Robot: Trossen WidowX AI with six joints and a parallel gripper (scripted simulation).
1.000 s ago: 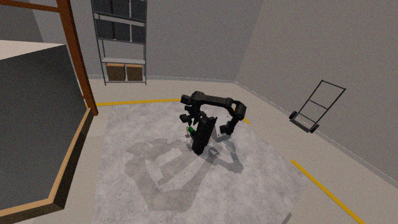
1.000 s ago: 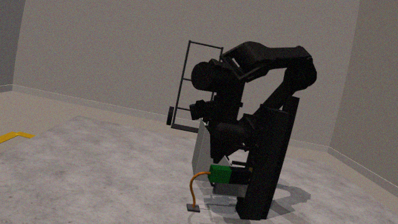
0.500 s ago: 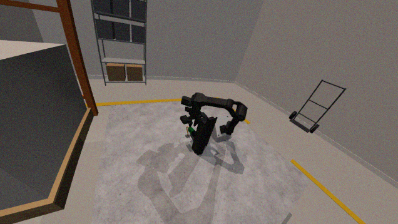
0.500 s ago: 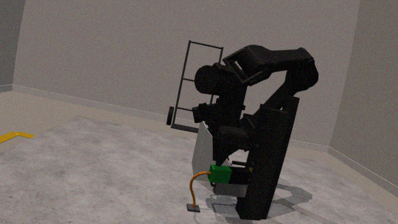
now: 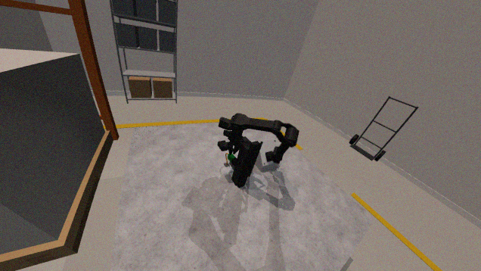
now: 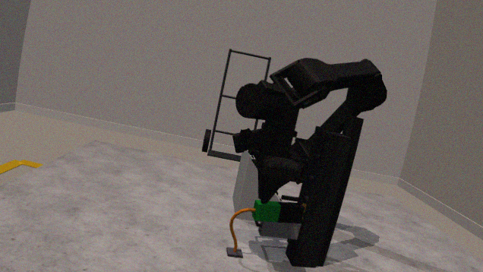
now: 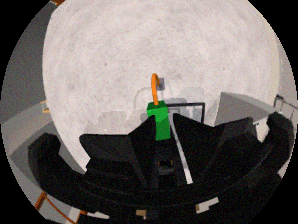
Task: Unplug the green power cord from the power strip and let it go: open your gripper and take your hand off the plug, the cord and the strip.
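Now: the green plug 30 mm to the left of my gripper tip and 10 mm below it.
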